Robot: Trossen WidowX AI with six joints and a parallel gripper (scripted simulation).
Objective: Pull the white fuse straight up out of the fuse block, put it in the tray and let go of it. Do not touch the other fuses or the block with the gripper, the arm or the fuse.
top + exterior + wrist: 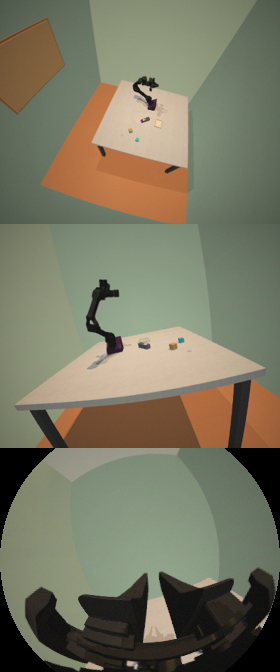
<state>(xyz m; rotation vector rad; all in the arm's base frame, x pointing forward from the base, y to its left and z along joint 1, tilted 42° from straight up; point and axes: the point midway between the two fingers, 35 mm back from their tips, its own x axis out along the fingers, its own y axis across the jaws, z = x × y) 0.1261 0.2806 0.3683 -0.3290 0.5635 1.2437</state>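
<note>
Now: gripper tip 21 cm short of the white fuse, 10 cm to the left of it and 53 cm above it. Also, from my gripper tip: shallow tan tray 22 cm ahead, 13 cm to the left, 55 cm below; teal cube 52 cm ahead, 17 cm to the right, 53 cm below.
</note>
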